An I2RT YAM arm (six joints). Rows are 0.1 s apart.
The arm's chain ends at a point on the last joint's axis. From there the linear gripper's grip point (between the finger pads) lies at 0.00 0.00 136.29 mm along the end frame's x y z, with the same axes.
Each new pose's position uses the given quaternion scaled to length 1; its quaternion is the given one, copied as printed.
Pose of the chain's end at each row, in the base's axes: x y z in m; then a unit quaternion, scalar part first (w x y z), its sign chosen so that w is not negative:
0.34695, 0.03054, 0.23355, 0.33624, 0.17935, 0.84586, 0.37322
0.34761, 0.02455, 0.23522, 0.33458, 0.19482, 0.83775, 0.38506
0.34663, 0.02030, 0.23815, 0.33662, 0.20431, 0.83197, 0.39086
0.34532, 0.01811, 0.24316, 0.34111, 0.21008, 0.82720, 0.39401
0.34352, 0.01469, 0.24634, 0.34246, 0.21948, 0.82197, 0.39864
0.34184, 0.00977, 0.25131, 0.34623, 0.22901, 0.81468, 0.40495
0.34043, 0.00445, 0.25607, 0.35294, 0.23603, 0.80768, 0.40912
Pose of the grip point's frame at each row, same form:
0.44272, 0.10015, 0.16605, 0.33624, 0.17935, 0.84586, 0.37322
0.44446, 0.09471, 0.16986, 0.33458, 0.19482, 0.83775, 0.38506
0.44474, 0.09019, 0.17439, 0.33662, 0.20431, 0.83197, 0.39086
0.44480, 0.08742, 0.18090, 0.34111, 0.21008, 0.82720, 0.39401
0.44410, 0.08352, 0.18533, 0.34246, 0.21948, 0.82197, 0.39864
0.44400, 0.07808, 0.19239, 0.34623, 0.22901, 0.81468, 0.40495
0.44445, 0.07181, 0.19936, 0.35294, 0.23603, 0.80768, 0.40912

